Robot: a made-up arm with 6 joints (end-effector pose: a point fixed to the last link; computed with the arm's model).
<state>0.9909 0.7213 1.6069 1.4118 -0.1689 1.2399</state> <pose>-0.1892 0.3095 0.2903 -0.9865 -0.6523 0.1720</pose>
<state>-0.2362 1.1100 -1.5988 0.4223 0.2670 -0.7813</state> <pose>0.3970 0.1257 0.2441 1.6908 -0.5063 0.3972</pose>
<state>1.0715 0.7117 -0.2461 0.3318 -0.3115 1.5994</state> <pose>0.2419 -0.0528 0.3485 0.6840 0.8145 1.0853</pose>
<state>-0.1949 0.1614 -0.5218 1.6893 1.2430 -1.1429</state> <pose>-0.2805 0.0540 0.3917 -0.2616 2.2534 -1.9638</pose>
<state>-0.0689 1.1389 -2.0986 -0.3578 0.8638 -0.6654</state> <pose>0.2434 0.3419 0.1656 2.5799 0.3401 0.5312</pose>
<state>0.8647 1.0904 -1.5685 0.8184 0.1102 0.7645</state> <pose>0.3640 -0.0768 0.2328 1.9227 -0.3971 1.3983</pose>
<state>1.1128 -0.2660 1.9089 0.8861 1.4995 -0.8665</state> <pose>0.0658 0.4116 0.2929 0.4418 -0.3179 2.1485</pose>
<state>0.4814 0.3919 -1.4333 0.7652 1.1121 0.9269</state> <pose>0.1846 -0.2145 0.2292 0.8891 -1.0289 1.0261</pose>
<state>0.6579 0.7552 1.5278 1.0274 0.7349 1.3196</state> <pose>-0.0929 0.3714 0.1972 -1.9851 -0.2017 0.3672</pose>
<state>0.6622 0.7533 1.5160 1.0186 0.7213 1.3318</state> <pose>-0.0910 0.3703 0.2054 -1.9554 -0.1892 0.3547</pose>
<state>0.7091 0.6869 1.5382 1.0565 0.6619 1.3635</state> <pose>-0.0858 0.3729 0.2237 -1.8771 -0.1396 0.3106</pose>
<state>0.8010 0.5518 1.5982 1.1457 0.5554 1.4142</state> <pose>-0.0783 0.3771 0.2526 -1.7508 -0.0506 0.2511</pose>
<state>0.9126 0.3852 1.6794 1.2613 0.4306 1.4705</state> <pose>-0.0730 0.3786 0.2859 -1.6105 0.0538 0.2144</pose>
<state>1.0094 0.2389 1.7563 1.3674 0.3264 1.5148</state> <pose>-0.0725 0.3766 0.3145 -1.4982 0.1381 0.2155</pose>
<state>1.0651 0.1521 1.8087 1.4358 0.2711 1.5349</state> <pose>-0.0754 0.3749 0.3295 -1.4452 0.1781 0.2360</pose>
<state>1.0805 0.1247 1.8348 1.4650 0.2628 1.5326</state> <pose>-0.0792 0.3765 0.3298 -1.4489 0.1776 0.2561</pose>
